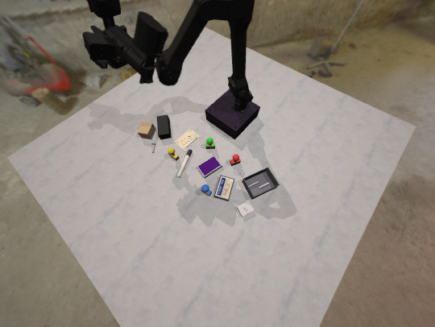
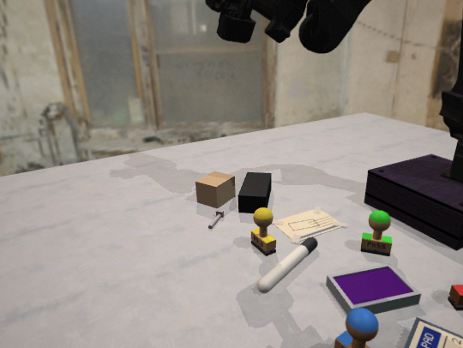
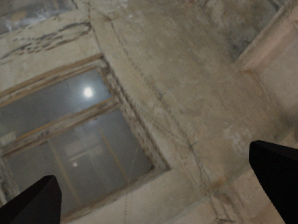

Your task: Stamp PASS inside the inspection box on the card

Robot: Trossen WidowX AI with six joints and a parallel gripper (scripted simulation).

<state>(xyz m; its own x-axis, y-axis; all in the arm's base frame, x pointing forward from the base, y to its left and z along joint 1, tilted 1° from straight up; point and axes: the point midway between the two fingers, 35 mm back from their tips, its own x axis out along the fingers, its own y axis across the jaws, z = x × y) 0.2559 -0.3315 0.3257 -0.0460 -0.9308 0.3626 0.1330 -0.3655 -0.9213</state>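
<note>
Right now my gripper tip is 39 cm above the PASS stamp, 35 cm to the right of it and 3 cm past it. Round my gripper tip: black block: 39 cm below, 11 cm to the left, 2 cm ahead; small screw: 41 cm below, 13 cm to the left, 12 cm ahead; tan cube: 39 cm below, 8 cm ahead, 6 cm to the left.
</note>
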